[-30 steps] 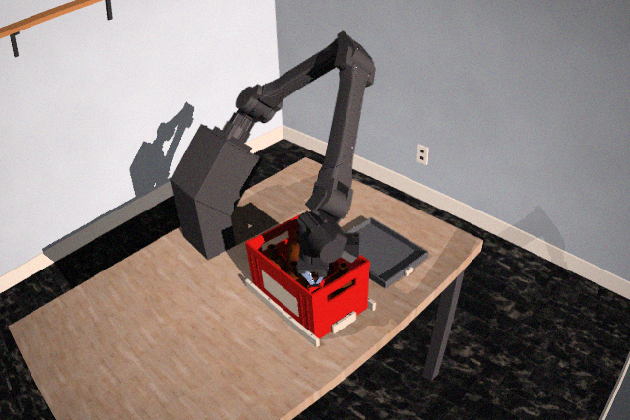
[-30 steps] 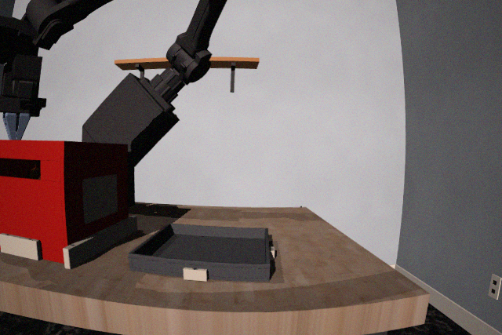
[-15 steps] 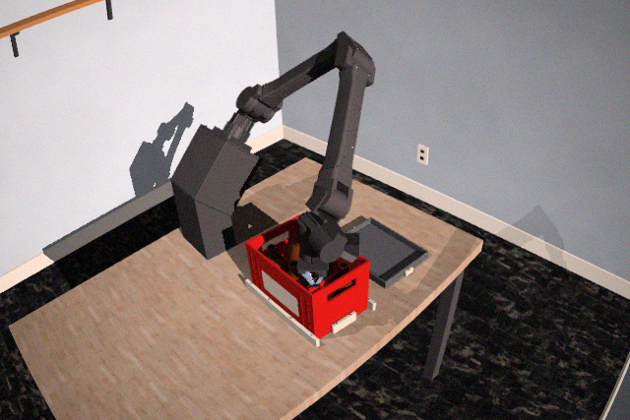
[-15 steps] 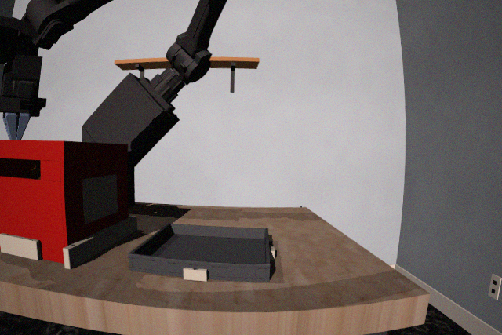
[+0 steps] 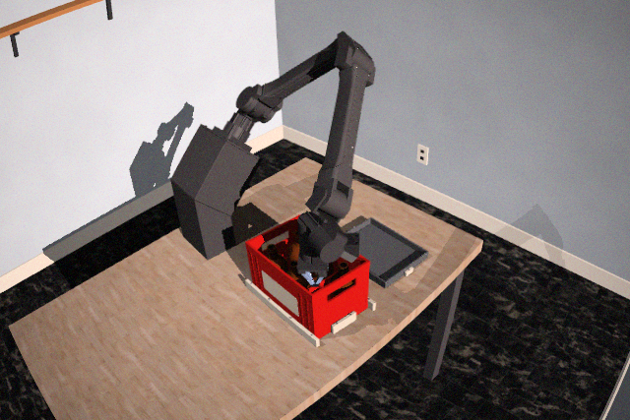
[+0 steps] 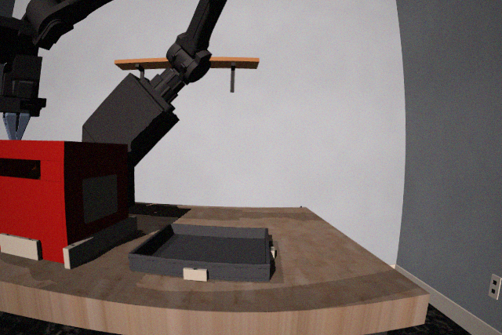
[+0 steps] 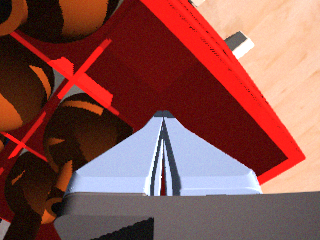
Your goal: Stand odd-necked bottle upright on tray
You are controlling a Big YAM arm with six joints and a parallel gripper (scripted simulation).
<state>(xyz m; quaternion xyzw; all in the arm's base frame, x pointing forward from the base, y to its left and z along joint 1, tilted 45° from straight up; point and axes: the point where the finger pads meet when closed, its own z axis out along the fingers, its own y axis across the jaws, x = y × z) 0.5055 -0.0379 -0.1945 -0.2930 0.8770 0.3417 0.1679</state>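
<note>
The red crate lies 80 mm behind my hand, 70 mm below it and 50 mm to the left of it. Also, from my hand: dark grey tray: 330 mm to the left, 140 mm below, 70 mm behind.
</note>
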